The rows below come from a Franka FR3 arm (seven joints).
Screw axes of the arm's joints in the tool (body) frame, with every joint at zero. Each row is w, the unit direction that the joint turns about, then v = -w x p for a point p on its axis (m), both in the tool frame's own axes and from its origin. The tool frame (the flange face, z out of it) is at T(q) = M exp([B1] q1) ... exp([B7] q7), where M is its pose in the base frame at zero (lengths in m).
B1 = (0, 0, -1, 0, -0.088, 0)
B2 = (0, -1, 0, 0.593, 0, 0.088)
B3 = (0, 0, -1, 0, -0.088, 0)
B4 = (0, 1, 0, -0.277, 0, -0.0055)
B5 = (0, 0, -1, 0, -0.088, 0)
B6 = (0, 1, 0, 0.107, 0, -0.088)
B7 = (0, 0, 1, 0, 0, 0)
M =
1 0 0 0.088
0 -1 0 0
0 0 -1 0.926
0 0 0 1
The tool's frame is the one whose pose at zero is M.
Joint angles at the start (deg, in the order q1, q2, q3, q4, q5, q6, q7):
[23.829 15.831 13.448 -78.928 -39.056 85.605 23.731]
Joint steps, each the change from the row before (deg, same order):
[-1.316 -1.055 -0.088 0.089 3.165 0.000 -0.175]
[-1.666 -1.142 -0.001 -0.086 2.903 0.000 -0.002]
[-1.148 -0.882 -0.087 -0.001 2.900 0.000 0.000]
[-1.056 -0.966 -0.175 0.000 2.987 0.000 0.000]
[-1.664 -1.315 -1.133 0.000 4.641 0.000 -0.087]
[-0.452 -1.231 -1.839 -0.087 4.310 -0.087 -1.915]
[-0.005 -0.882 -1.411 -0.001 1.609 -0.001 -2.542]
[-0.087 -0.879 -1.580 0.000 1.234 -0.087 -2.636]
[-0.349 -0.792 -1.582 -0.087 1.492 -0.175 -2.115]
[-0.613 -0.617 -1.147 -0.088 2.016 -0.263 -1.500]
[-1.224 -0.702 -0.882 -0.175 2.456 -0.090 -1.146]
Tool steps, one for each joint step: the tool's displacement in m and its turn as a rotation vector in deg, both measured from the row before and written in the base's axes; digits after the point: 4 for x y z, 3 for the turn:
[0.0000 -0.0111 0.0087 2.950 0.913 -1.471]
[0.0007 -0.0140 0.0087 2.754 0.665 -1.797]
[-0.0007 -0.0090 0.0067 2.708 0.760 -1.322]
[-0.0014 -0.0086 0.0076 2.812 0.663 -1.273]
[0.0017 -0.0203 0.0101 4.198 1.041 -2.678]
[-0.0009 -0.0150 0.0089 3.607 1.461 -0.371]
[-0.0005 -0.0109 0.0080 1.279 0.463 1.108]
[0.0002 -0.0140 0.0081 0.916 0.320 0.941]
[0.0008 -0.0162 0.0063 1.151 0.469 0.197]
[0.0003 -0.0137 0.0043 1.707 0.707 -0.183]
[0.0005 -0.0163 0.0046 2.265 0.528 -0.773]

